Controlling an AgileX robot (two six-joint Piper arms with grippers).
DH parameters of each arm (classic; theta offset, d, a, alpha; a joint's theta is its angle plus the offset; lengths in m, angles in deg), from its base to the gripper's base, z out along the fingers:
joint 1: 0 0.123 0 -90
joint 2: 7.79 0 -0.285 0
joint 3: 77.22 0 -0.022 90
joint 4: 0 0.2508 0 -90
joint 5: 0 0 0.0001 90
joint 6: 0 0.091 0 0
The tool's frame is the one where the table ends.
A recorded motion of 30 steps. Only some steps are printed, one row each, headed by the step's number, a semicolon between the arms.
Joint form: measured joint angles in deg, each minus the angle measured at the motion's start. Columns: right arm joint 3, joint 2, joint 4, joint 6, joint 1, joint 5; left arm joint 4, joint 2, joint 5, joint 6, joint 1, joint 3.
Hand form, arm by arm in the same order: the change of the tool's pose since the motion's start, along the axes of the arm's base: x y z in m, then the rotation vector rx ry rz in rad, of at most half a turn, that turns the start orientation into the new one. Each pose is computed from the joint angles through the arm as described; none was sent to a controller.
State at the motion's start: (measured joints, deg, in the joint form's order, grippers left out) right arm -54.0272 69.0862 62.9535 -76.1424 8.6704 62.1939; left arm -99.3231 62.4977 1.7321 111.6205 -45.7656 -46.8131
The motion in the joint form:
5: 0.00 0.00 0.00 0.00 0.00 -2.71; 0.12 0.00 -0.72 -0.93 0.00 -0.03
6: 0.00 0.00 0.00 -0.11 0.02 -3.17; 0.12 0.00 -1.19 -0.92 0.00 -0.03
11: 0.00 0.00 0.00 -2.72 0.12 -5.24; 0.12 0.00 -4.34 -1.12 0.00 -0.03
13: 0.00 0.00 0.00 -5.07 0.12 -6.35; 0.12 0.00 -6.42 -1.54 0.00 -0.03
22: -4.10 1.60 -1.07 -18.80 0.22 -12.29; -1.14 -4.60 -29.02 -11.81 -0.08 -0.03
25: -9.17 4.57 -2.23 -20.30 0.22 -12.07; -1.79 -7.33 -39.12 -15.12 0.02 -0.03
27: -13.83 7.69 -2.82 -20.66 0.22 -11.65; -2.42 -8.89 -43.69 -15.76 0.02 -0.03
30: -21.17 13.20 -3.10 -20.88 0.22 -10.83; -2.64 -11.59 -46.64 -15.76 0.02 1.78
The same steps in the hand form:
5: 0.0041 -0.0013 0.0003 -0.0040 -0.0224 -0.0415; 0.0008 0.0008 0.0000 -0.0067 0.0096 0.0147
6: 0.0048 -0.0014 0.0003 -0.0053 -0.0278 -0.0473; 0.0013 0.0013 -0.0001 -0.0047 0.0093 0.0227
11: 0.0077 -0.0021 0.0006 -0.0224 -0.0824 -0.0556; 0.0047 0.0049 -0.0009 0.0060 0.0104 0.0767
13: 0.0093 -0.0028 0.0008 -0.0375 -0.1251 -0.0531; 0.0068 0.0074 -0.0014 0.0094 0.0145 0.1134
22: 0.0278 -0.0052 0.0159 -0.1485 -0.4112 -0.0267; 0.0104 0.0516 0.0121 -0.1290 0.0790 0.5309
25: 0.0435 -0.0032 0.0283 -0.1709 -0.4700 -0.0086; 0.0059 0.0757 0.0194 -0.1996 0.0857 0.7134
27: 0.0591 -0.0008 0.0377 -0.1776 -0.5001 0.0007; 0.0017 0.0877 0.0230 -0.2278 0.0855 0.7926
30: 0.0860 0.0040 0.0481 -0.1765 -0.5294 0.0127; -0.0064 0.1006 0.0204 -0.2364 0.0807 0.8425

